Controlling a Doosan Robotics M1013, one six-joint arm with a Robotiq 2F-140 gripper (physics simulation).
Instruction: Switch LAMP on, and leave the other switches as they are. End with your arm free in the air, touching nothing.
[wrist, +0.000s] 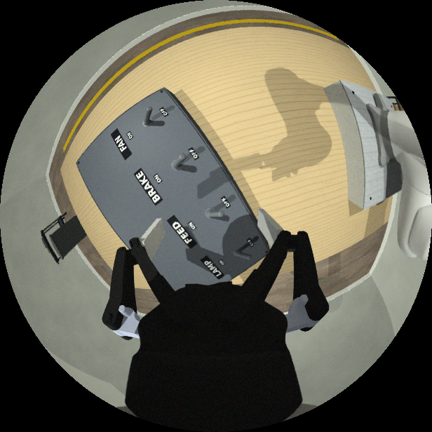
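A dark grey switch panel (112, 175) lies at an angle on the table, with four levers in a row labelled FAN, BRAKE, FEED and LAMP. The LAMP lever (242, 251) is near the panel's lower right end, in shadow, beside the LAMP label (212, 267); its lean is hard to tell. The FEED lever (215, 214), BRAKE lever (180, 162) and FAN lever (148, 117) follow toward the upper left. My gripper (209, 222) is wide open and empty above the panel. The LAMP lever shows between the fingers' lines, closer to the right finger.
A light metal block (355, 150) stands at the right, with a pale robot arm part (412, 190) over and beside it. A dark framed object (65, 237) is beyond the table's left edge. A yellow line (200, 28) runs along the far edge of the wooden table (225, 60).
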